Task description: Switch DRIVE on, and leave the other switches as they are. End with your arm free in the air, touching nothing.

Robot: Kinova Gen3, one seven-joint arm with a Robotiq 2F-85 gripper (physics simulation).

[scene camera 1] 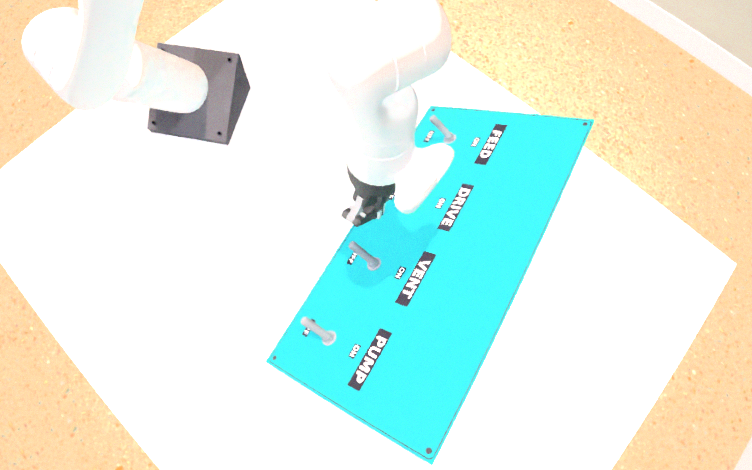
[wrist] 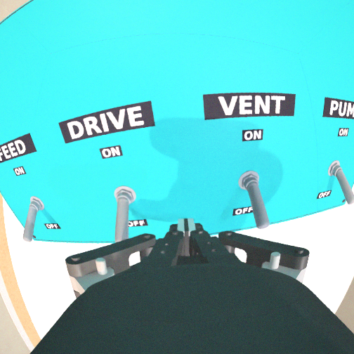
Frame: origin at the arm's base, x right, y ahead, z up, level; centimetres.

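Seen in the pictures: gripper, between the fingertips: (scene camera 1: pixel 375 212); arm's base, origin of its link: (scene camera 1: pixel 184 87).
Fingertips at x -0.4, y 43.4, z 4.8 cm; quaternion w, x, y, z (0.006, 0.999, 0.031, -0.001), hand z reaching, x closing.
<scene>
Pixels of each thing's middle, then the offset from my fingertips to it. "pt": a spot on its surface instead. Level surfaces: height alone.
- FEED lever, a spot on its surface: (scene camera 1: pixel 443 128) pt dx -17.4, dy -0.4, dz +1.2 cm
- VENT lever, a spot on its surface: (scene camera 1: pixel 364 255) pt dx +6.4, dy +3.1, dz +1.2 cm
- PUMP lever, a spot on its surface: (scene camera 1: pixel 318 330) pt dx +18.1, dy +4.9, dz +1.3 cm
- cyan panel, middle of its body: (scene camera 1: pixel 437 260) dx -1.1, dy +11.0, dz -3.8 cm
- white table, height of its surface: dz -10.7 cm
The DRIVE switch lever (wrist: pixel 122 217) points toward its OFF label in the wrist view; the arm hides it in scene camera 1. The FEED lever (scene camera 1: pixel 443 128) (wrist: pixel 30 220), the VENT lever (scene camera 1: pixel 364 255) (wrist: pixel 257 202) and the PUMP lever (scene camera 1: pixel 318 330) (wrist: pixel 342 183) also lean to their OFF sides. My gripper (scene camera 1: pixel 351 218) (wrist: pixel 185 228) is shut with nothing between the fingers. In the wrist view its tips lie between the DRIVE and VENT levers, nearer the panel's OFF-side edge. It appears apart from both levers; its exact height is hard to tell.
The cyan panel (scene camera 1: pixel 471 332) (wrist: pixel 175 65) lies on the white table (scene camera 1: pixel 194 288). The arm's dark base block (scene camera 1: pixel 219 99) stands at the upper left of scene camera 1. The wrist and forearm hang over the DRIVE area, near the FEED lever in that view.
</scene>
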